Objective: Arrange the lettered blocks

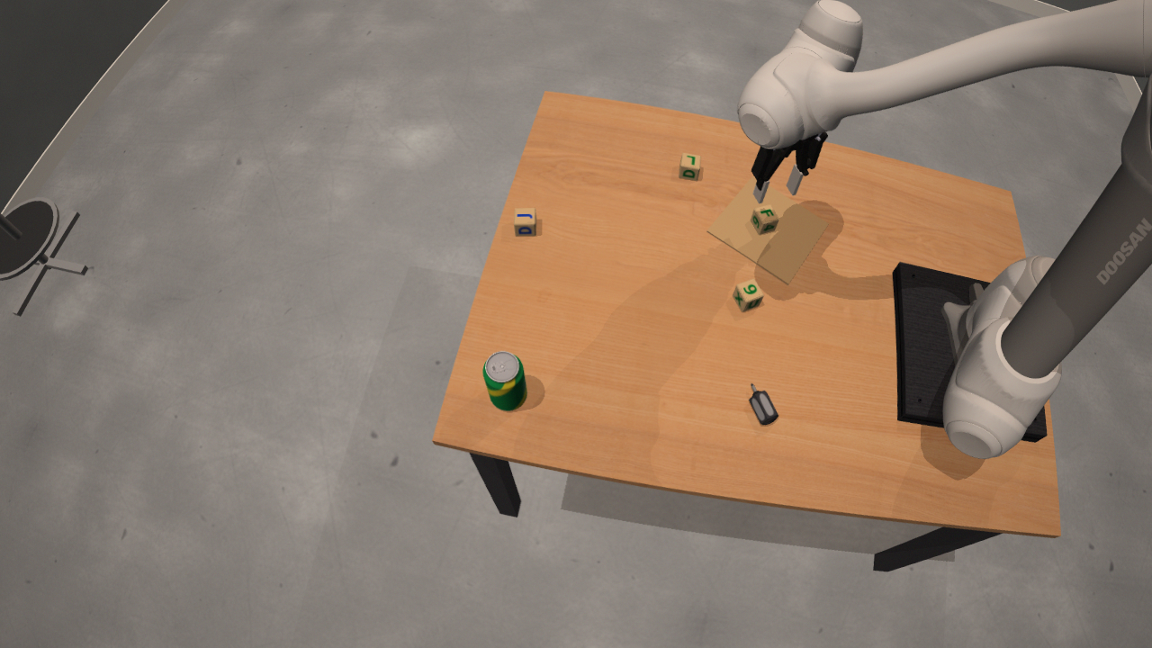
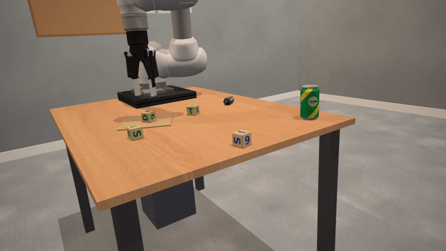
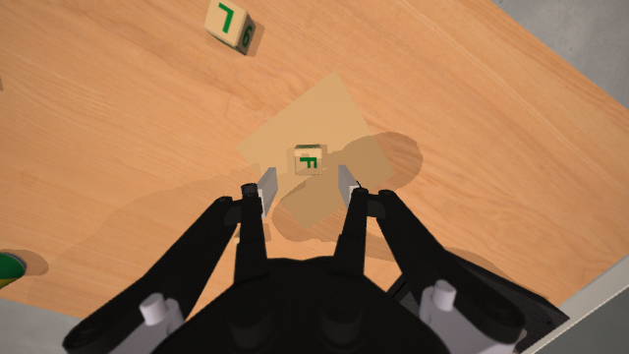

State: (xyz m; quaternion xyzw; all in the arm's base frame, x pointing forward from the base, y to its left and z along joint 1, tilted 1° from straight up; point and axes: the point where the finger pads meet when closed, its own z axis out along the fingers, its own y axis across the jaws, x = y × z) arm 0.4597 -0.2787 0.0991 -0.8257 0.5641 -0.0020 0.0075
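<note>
Right now the tan mat is 14 cm below my hand and 2 cm behind it. Also, from my hand: blue-lettered block: 49 cm ahead, 12 cm below, 4 cm to the left; soda can: 49 cm ahead, 40 cm to the left, 8 cm below; black tool: 40 cm to the left, 12 cm below, 4 cm ahead.
</note>
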